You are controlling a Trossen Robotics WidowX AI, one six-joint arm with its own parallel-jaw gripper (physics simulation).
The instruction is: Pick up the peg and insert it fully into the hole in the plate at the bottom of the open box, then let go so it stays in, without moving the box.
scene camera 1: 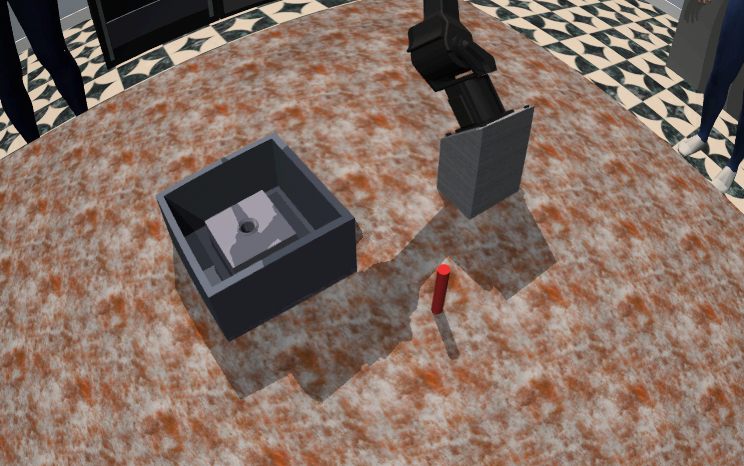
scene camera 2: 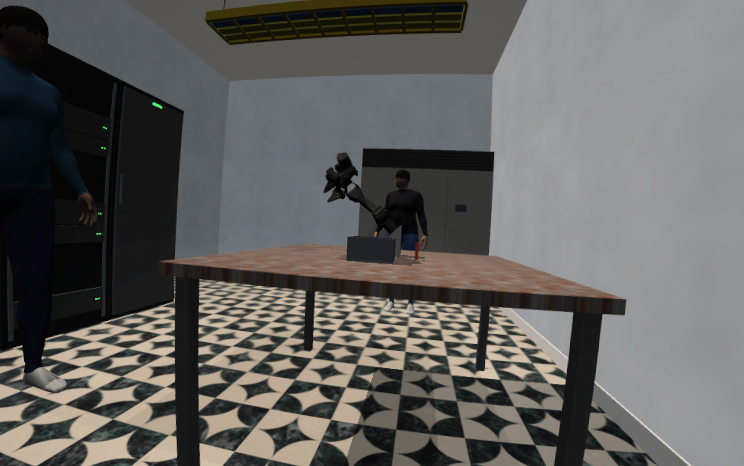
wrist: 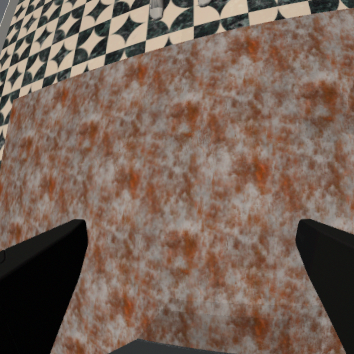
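Pixels of known places: gripper, fingertip midpoint: [scene camera 2: 326, 197] [wrist: 194, 231]; arm's base at its link origin: [scene camera 1: 485, 122] [scene camera 2: 394, 231].
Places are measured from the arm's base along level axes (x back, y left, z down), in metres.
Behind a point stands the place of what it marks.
Note:
The red peg [scene camera 1: 440, 290] {x -0.189, y 0.107, z 0.077 m} [scene camera 2: 416, 250] {x -0.190, y 0.100, z 0.083 m} stands upright on the table to the right of the box. The open dark grey box [scene camera 1: 291, 301] {x -0.310, y -0.013, z 0.114 m} [scene camera 2: 370, 250] {x -0.398, y -0.114, z 0.080 m} stands on the table. The pale plate [scene camera 1: 225, 219] {x -0.319, y -0.138, z 0.069 m} lies at its bottom, with a round hole [scene camera 1: 248, 226] {x -0.298, y -0.115, z 0.078 m} near the middle. My gripper [scene camera 2: 328, 194] {x -0.171, y -0.347, z -0.146 m} [wrist: 194, 231] {x -0.171, y -0.347, z -0.146 m} is open and empty, raised high above the table, up and to the left of the box in scene camera 2. Its fingers stand wide apart in the wrist view. The gripper and the peg do not show together in the wrist view.
A grey block [scene camera 1: 483, 164] {x -0.041, y 0.033, z 0.029 m} stands at the arm's base, behind the peg and right of the box. The black arm [scene camera 1: 452, 60] {x -0.030, y -0.039, z -0.092 m} [scene camera 2: 365, 203] {x 0.054, y -0.165, z -0.145 m} rises from it. A dark grey edge [wrist: 170, 348] {x -0.323, y -0.205, z 0.112 m} shows at the bottom of the wrist view. People stand beyond the table [scene camera 2: 494, 274].

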